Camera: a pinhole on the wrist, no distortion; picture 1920 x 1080 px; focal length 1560.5 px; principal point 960.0 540.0 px. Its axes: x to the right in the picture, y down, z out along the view. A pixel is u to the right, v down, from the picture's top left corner.
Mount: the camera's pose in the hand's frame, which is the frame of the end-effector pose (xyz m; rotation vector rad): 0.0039 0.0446 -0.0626 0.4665 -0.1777 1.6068
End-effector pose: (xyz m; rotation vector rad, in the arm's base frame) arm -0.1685 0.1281 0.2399 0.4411 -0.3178 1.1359
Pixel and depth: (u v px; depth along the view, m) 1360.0 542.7 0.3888
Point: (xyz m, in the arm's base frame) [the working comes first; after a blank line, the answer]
In the camera's frame: 0.0997 0.0007 0.3888

-0.1327 0.0209 0.5571
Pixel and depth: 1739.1 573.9 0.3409
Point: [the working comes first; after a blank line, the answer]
In the camera's frame: 0.1702 0.0074 0.3409

-0.2152 0.0428 0.5514
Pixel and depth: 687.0 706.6 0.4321
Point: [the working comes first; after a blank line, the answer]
In the camera's frame: -0.0756 0.0461 0.4321

0.0227 -0.0567 0.4901
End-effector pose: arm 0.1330 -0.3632 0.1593 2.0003 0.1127 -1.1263
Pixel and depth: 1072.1 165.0 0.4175
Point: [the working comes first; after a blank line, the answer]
In the camera's frame: 0.0300 -0.1003 0.4175

-0.0027 -0.5774 -0.1064
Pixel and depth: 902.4 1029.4 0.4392
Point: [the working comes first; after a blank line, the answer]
In the camera's frame: -0.0162 0.1377 0.4392

-0.1983 -0.4885 0.0082
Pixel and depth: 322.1 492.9 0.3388
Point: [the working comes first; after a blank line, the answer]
In the camera's frame: -0.1385 -0.0102 0.3388

-0.0366 -0.3751 -0.0808
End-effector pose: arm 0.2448 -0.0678 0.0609 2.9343 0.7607 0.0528
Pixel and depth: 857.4 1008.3 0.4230
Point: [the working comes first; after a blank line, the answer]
In the camera's frame: -0.0278 0.1269 0.4230

0.1541 0.0175 -0.2839
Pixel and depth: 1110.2 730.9 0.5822
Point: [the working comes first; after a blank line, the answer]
In the camera's frame: 0.0560 0.0712 0.5822

0.2466 0.0234 -0.4479
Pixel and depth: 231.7 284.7 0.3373
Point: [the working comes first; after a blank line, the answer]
In the camera's frame: -0.1574 -0.0552 0.3373

0.2568 0.1723 -0.1329
